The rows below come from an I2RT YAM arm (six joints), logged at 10 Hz.
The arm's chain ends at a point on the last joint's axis. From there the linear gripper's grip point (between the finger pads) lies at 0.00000 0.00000 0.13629 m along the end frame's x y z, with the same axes.
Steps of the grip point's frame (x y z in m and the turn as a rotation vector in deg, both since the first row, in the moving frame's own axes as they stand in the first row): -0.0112, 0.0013, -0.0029, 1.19, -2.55, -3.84; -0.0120, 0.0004, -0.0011, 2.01, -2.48, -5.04; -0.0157, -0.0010, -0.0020, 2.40, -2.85, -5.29; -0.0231, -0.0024, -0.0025, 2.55, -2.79, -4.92; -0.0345, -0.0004, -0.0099, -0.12, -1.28, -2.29; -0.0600, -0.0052, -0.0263, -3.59, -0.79, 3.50; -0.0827, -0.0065, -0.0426, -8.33, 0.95, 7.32
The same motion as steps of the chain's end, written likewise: -0.0050, 0.0039, -0.0027, 1.19, -2.55, -3.84; -0.0059, 0.0049, -0.0009, 2.01, -2.48, -5.04; -0.0087, 0.0044, -0.0017, 2.40, -2.85, -5.29; -0.0162, 0.0034, -0.0022, 2.55, -2.79, -4.92; -0.0315, -0.0007, -0.0099, -0.12, -1.28, -2.29; -0.0579, -0.0137, -0.0260, -3.59, -0.79, 3.50; -0.0837, -0.0263, -0.0411, -8.33, 0.95, 7.32
